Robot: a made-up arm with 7 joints.
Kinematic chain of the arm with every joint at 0, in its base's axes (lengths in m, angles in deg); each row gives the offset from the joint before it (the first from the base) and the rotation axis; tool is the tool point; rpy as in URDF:
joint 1: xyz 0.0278 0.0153 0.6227 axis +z
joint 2: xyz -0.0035 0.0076 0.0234 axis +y
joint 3: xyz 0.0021 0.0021 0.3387 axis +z
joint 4: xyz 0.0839 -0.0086 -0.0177 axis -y
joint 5: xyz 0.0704 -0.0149 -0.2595 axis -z
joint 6: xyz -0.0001 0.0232 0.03 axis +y
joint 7: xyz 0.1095 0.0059 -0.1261 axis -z
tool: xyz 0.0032 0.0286 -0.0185 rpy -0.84 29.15 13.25
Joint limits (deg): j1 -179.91..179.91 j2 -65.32..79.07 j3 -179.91..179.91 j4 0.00..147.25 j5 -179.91..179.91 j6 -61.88..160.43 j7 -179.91..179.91
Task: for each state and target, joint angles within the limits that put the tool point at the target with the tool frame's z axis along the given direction. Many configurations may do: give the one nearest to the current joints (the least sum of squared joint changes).
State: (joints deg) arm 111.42 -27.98 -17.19 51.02 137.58 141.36 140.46
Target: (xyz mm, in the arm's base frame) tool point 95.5 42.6 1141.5 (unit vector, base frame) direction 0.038 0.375 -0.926
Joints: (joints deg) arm 103.60 -49.70 -27.04 42.73 137.18 136.10 150.02
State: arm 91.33 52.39 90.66 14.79 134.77 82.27 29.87
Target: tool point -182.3 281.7 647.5 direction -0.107 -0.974 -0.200
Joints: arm 48.03 79.07 69.90 0.00 127.08 123.49 48.86
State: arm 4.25 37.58 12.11 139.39 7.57 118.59 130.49
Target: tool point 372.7 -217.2 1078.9 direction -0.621 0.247 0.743
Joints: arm -16.26 11.30 -11.72 147.25 -16.55 113.91 143.97
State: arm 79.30 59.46 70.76 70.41 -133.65 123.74 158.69
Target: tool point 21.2 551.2 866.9 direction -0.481 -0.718 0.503
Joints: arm 43.05 51.50 109.87 75.07 -121.47 128.82 167.01
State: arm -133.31 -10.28 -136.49 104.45 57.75 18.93 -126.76
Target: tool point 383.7 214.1 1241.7 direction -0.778 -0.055 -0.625
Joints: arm -153.40 -9.48 -157.07 123.63 39.86 -10.34 -146.08
